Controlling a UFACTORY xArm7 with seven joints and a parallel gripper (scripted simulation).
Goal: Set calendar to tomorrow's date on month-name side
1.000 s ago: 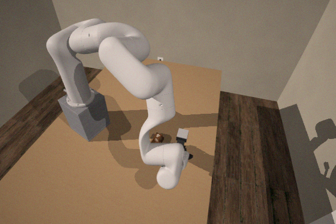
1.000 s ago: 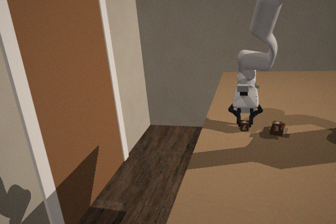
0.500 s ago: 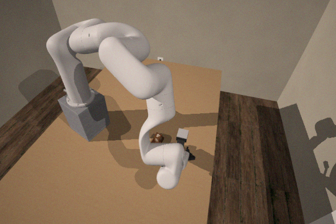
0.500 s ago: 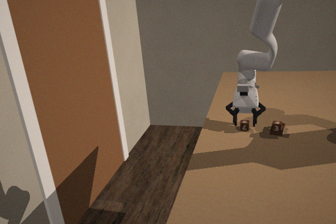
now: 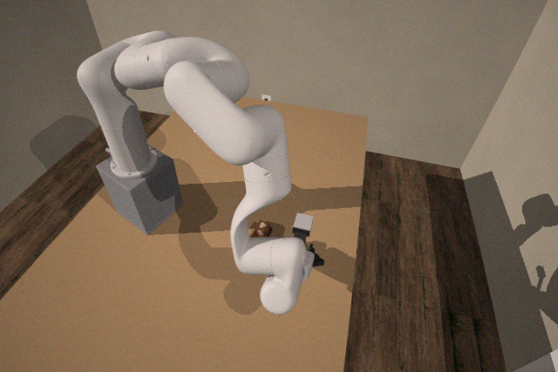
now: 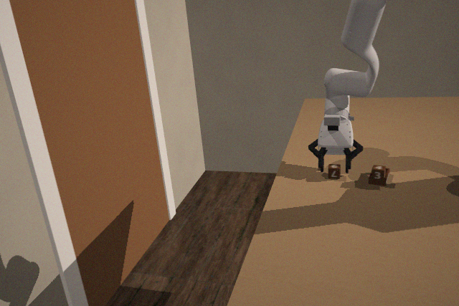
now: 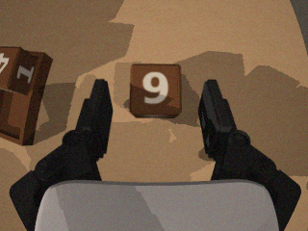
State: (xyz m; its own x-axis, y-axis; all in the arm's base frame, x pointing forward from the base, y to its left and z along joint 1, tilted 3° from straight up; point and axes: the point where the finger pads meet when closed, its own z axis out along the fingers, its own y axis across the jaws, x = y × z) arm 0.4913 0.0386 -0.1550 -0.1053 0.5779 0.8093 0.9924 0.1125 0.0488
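Right now the digit cube is 10 mm to the left of my hand and 10 mm below it. Round my hand: brown calendar tray 120 mm behind, 20 mm below.
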